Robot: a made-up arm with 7 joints.
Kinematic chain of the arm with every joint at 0, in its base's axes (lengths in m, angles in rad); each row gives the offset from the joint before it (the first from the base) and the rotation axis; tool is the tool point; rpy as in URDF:
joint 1: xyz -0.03 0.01 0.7 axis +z
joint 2: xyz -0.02 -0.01 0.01 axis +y
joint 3: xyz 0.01 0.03 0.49 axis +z
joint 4: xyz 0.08 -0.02 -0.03 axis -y
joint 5: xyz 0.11 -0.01 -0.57 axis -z
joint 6: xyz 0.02 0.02 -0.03 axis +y
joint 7: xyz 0.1 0 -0.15 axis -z
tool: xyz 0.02 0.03 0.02 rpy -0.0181 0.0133 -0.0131
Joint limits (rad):
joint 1: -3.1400..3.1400
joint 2: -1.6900..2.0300
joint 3: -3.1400..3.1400
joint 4: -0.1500..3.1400
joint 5: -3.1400..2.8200
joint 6: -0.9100..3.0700
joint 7: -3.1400..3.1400
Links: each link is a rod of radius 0.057 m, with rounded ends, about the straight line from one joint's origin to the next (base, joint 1, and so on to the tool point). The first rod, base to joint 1, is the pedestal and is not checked.
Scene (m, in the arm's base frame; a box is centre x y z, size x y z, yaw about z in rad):
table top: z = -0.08
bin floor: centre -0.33 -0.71 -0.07 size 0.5 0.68 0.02 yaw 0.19
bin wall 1: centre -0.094 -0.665 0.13 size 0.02 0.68 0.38 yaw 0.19
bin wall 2: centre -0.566 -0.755 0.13 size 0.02 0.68 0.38 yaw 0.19
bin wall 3: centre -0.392 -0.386 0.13 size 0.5 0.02 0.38 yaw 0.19
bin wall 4: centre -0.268 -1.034 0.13 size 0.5 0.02 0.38 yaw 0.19
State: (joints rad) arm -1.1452 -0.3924 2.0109 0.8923 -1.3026 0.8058 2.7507
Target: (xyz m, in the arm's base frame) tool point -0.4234 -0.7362 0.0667
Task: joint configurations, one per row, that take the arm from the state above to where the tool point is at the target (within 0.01 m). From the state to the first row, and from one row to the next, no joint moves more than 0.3 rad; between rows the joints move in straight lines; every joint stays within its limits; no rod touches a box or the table.
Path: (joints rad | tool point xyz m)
1: -0.8669 -0.4138 2.1520 0.9211 -1.3101 0.7545 2.7362 | 0.2209 0.7560 0.6499
2: -0.5886 -0.4352 2.2932 0.9499 -1.3177 0.7031 2.7217 | -0.1092 0.8043 0.6173
3: -0.3103 -0.4566 2.4343 0.9787 -1.3252 0.6518 2.7072 | -0.4335 0.7092 0.5851
4: -0.0320 -0.4780 2.5754 1.0075 -1.3328 0.6005 2.6927 | -0.6920 0.4850 0.5550
5: 0.2463 -0.4994 2.7166 1.0363 -1.3403 0.5492 2.6782 | -0.8355 0.1701 0.5290
6: 0.5247 -0.5208 2.8577 1.0651 -1.3479 0.4978 2.6638 | -0.8357 -0.1796 0.5088
7: 0.8030 -0.5422 2.9989 1.0939 -1.3554 0.4465 2.6493 | -0.6901 -0.5011 0.4961
8: 1.0813 -0.5635 3.1400 1.1227 -1.3630 0.3952 2.6348 | -0.4234 -0.7362 0.4926
9: 1.0850 -0.8199 3.1400 1.2938 -1.3424 0.4148 2.6191 | -0.4373 -0.7626 0.3611
10: 1.0887 -1.0762 3.1400 1.4649 -1.3217 0.4345 2.6034 | -0.4377 -0.7635 0.2167
11: 1.0924 -1.3325 3.1400 1.6359 -1.3011 0.4541 2.5878 | -0.4234 -0.7362 0.0667

